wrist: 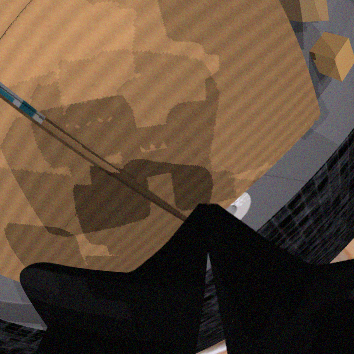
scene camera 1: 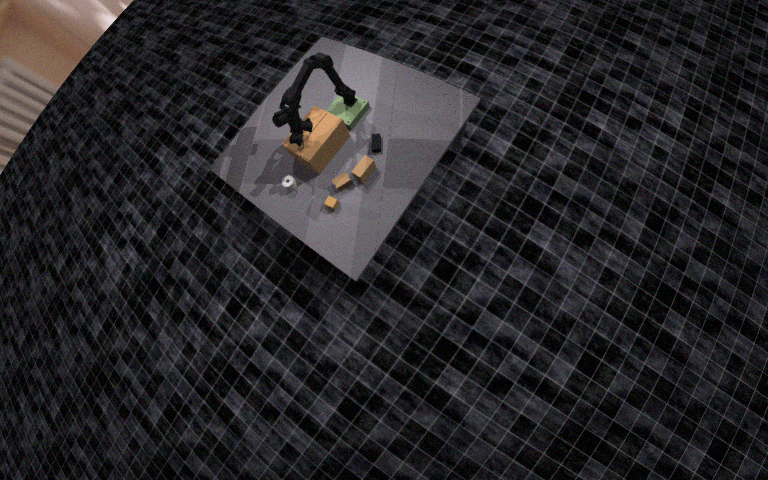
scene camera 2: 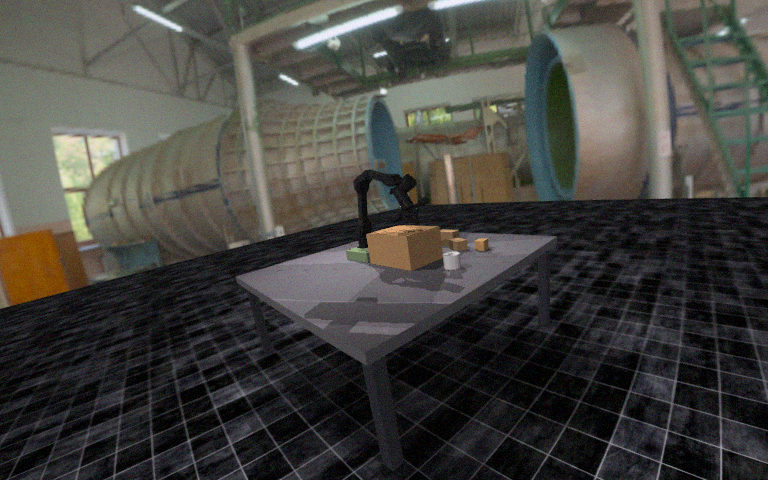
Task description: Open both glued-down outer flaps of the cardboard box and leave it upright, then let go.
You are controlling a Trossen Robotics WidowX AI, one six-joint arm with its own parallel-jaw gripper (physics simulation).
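Seen in the pictures: gripper, fingertip midpoint: point(wrist: 206, 212) point(scene camera 1: 299, 145) point(scene camera 2: 419, 225); arm's base, origin of the base link: point(scene camera 1: 350, 101) point(scene camera 2: 364, 246).
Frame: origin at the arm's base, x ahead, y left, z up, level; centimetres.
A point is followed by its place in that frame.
The cardboard box point(scene camera 1: 331, 144) {z 4.0, x 31.3, y 12.3 cm} point(scene camera 2: 404, 250) {z 4.0, x 45.2, y -9.6 cm} point(wrist: 260, 110) {z 10.4, x 43.1, y 8.3 cm} stands upright on the table. Its two outer flaps lie nearly flat across the top. In the wrist view a narrow dark gap runs between them toward my fingertips, with a short teal and white strip point(wrist: 21, 106) {z 8.7, x 35.0, y 0.6 cm} at its upper left end. My gripper point(scene camera 1: 296, 142) {z 12.6, x 43.4, y 3.1 cm} point(wrist: 206, 212) {z 12.6, x 43.4, y 3.1 cm} is shut and empty. It is above the box top, near the end of the gap closer to the white roll. The fingers hide that end of the gap in the wrist view. Whether the tips touch the cardboard cannot be told.
A white roll point(scene camera 1: 284, 181) {z 0.8, x 63.2, y 0.1 cm} point(scene camera 2: 451, 261) {z -1.5, x 64.1, y -1.0 cm} point(wrist: 243, 204) {z 0.9, x 63.1, y 3.9 cm} stands beside the box. Three small cardboard boxes, one large point(scene camera 1: 362, 169) {z 2.8, x 34.2, y 36.5 cm}, one middle-sized point(scene camera 1: 341, 181) {z -0.1, x 45.1, y 29.4 cm} and one small point(scene camera 1: 330, 203) {z -0.2, x 58.4, y 32.0 cm}, and a black block point(scene camera 1: 376, 143) {z -2.0, x 15.4, y 31.0 cm} lie on the table point(scene camera 1: 430, 113) {z -5.1, x -19.9, y 44.5 cm}. The green base point(scene camera 1: 357, 112) {z -0.1, x 4.6, y 9.1 cm} point(scene camera 2: 357, 255) {z -2.0, x 6.3, y -9.7 cm} adjoins the box.
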